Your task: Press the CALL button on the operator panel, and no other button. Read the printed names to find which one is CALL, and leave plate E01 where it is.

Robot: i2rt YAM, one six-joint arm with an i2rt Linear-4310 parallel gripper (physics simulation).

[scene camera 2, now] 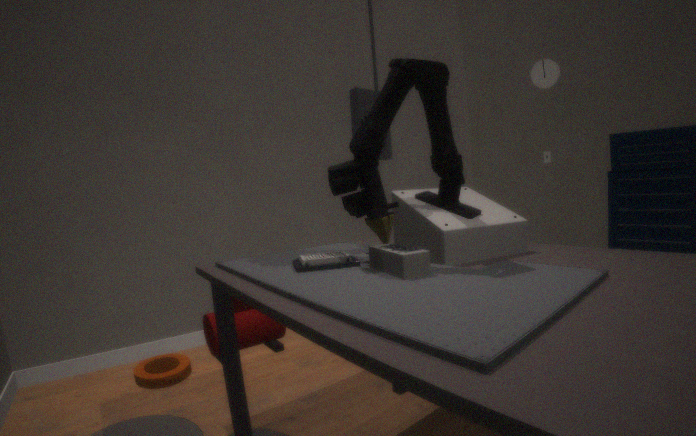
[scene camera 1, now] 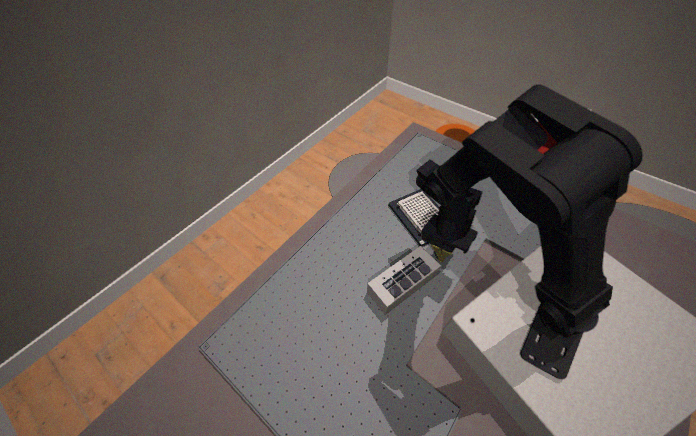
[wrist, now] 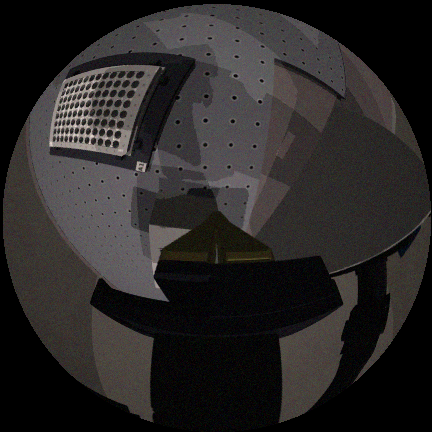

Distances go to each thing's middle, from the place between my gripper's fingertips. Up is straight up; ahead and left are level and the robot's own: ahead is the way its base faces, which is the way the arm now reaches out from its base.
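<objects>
As I measure from my hand, the operator panel (scene camera 1: 378, 289) is 2 cm below, 8 cm to the left and 5 cm ahead. Plate E01 (scene camera 1: 418, 208) is 3 cm below my hand, 12 cm to the right of it and 11 cm ahead. The plate holder (wrist: 177, 66) is 4 cm below my hand, and it too is 12 cm to the right and 11 cm ahead.
</objects>
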